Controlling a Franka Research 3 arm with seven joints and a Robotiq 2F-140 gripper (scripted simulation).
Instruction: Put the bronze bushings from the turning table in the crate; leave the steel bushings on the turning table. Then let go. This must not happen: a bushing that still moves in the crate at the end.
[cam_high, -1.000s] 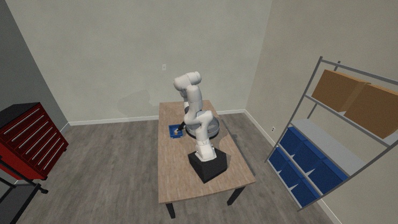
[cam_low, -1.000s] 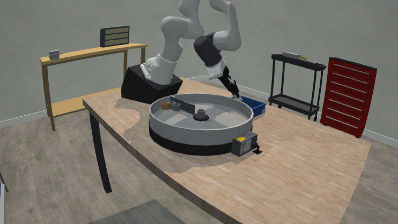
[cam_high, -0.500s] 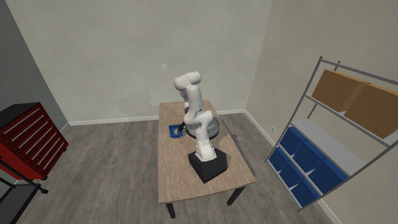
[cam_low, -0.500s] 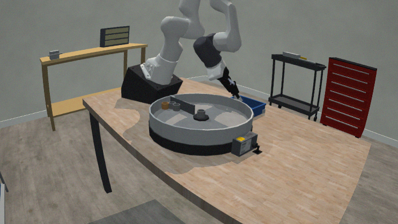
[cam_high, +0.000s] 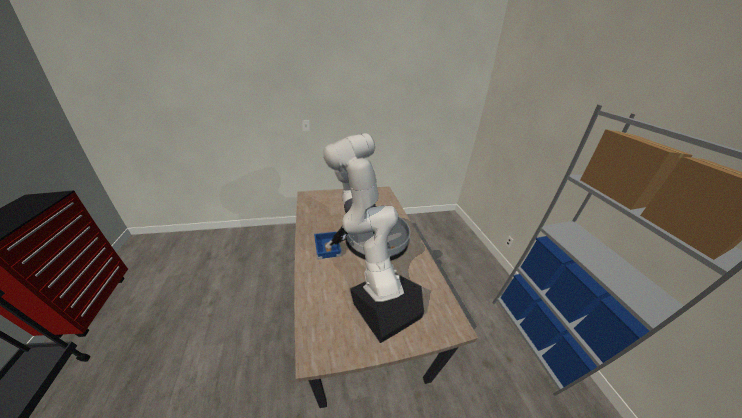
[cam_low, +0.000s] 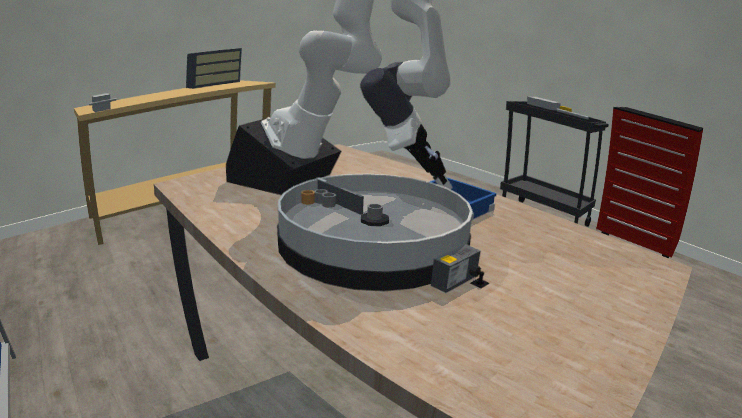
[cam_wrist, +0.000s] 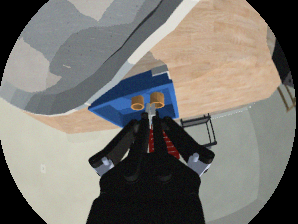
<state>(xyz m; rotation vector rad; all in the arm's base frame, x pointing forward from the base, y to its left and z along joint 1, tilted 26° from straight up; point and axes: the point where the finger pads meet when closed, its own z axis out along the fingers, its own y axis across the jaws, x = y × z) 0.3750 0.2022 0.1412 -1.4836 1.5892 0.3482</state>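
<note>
My hand is 40 mm short of the blue crate, 20 mm to the right of it and 40 mm above it. From my hand the other things lie so: grey round turning table 80 mm ahead, 320 mm to the right, 10 mm below; then grey turning table 100 mm ahead, 320 mm to the right, 10 mm below.
</note>
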